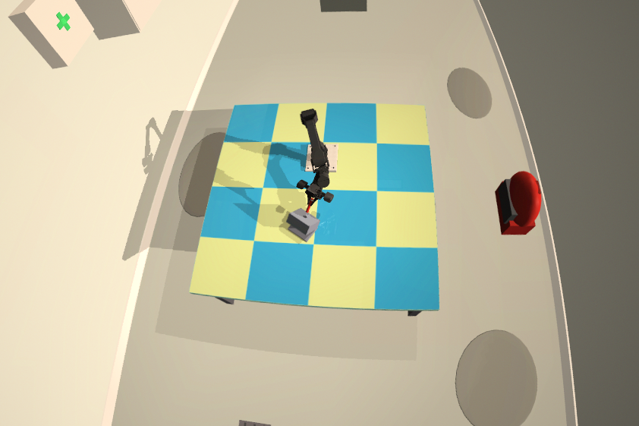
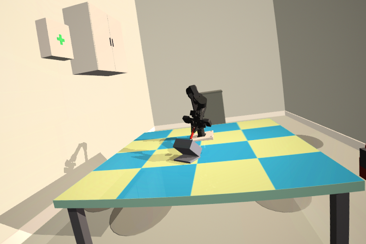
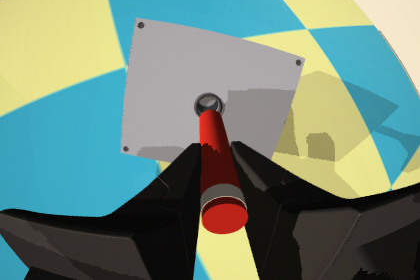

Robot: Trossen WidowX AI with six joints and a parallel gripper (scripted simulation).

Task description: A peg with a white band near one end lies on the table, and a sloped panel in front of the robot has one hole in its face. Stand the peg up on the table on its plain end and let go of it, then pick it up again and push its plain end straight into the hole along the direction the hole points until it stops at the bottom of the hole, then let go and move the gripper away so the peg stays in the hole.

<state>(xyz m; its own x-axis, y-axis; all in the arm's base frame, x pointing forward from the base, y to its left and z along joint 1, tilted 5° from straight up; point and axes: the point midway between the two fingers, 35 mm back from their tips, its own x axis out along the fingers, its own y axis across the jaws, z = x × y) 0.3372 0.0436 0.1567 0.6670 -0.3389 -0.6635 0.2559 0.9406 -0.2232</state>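
My gripper tip is now 6 cm short of the grey sloped panel, 3 cm to the left of it and 7 cm above it. Round my gripper tip: red peg: 1 cm behind, 1 cm above.
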